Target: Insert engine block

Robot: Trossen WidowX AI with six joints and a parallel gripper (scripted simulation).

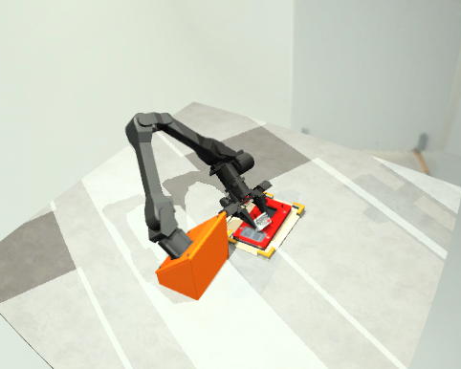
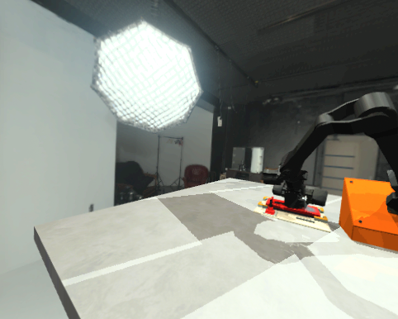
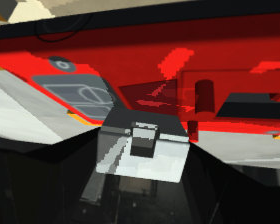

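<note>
Right now my gripper tip is 1 cm to the right of the engine block.
</note>
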